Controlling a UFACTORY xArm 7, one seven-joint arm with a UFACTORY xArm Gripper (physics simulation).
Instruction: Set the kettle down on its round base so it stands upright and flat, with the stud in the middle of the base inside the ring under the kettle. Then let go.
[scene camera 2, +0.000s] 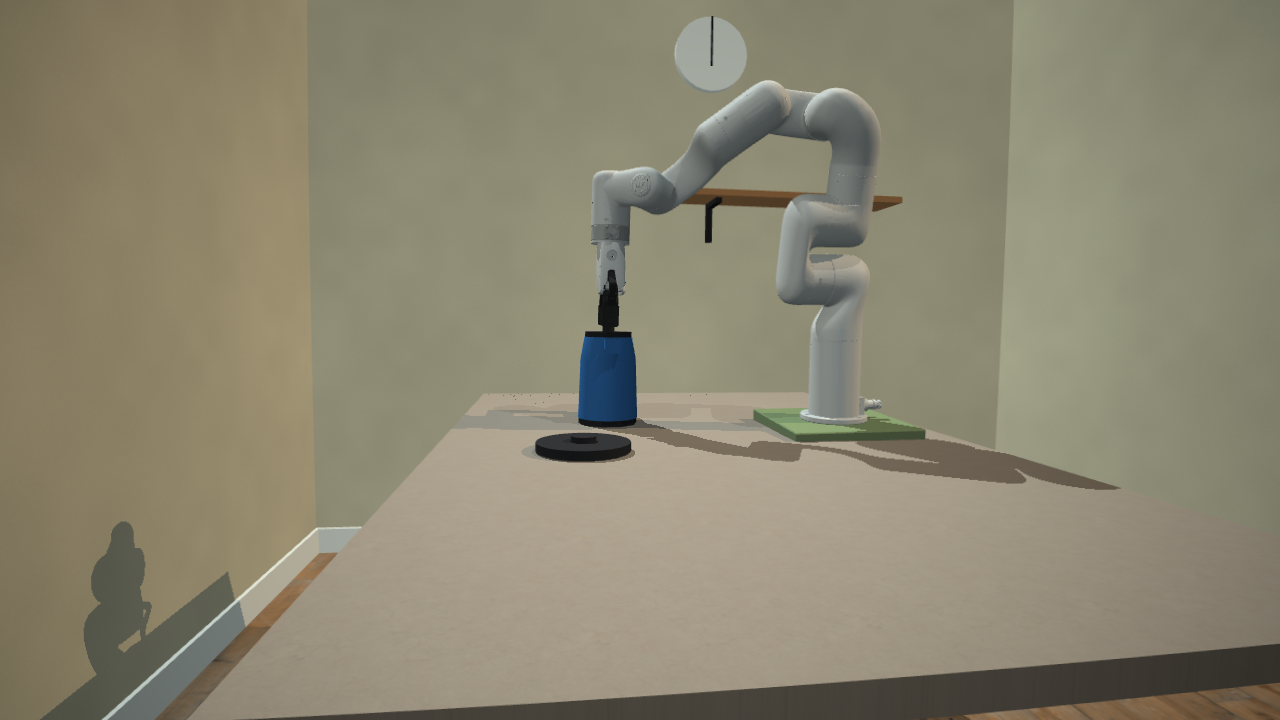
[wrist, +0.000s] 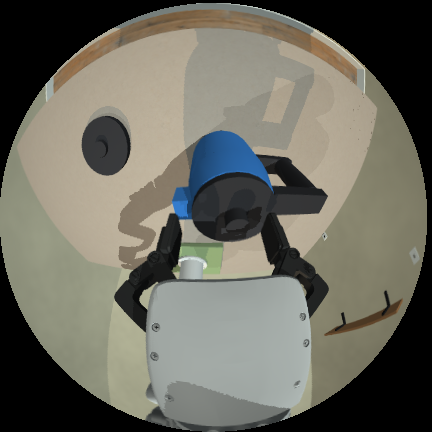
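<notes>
The blue kettle (scene camera 2: 606, 380) (wrist: 225, 155) stands upright on the table, behind and apart from its base in the scene view. Its black lid knob (wrist: 237, 220), black handle (wrist: 300, 201) and blue spout (wrist: 181, 202) show in the wrist view. The ring under the kettle is hidden. The round black base (scene camera 2: 554, 450) (wrist: 112, 162) lies flat, its stud (scene camera 2: 583, 438) (wrist: 101, 148) in the middle. My gripper (scene camera 2: 608, 327) (wrist: 222, 222) is open and empty, pointing down at the height of the lid top, with the knob between its spread fingers in the wrist view.
The table (scene camera 2: 716, 555) (wrist: 150, 65) carries the kettle and base. My arm stands on a green plate (scene camera 2: 895, 433) (wrist: 214, 257) at the table's far right in the scene view. A wooden shelf (scene camera 2: 760, 199) (wrist: 370, 322) and a clock (scene camera 2: 698, 53) are on the back wall.
</notes>
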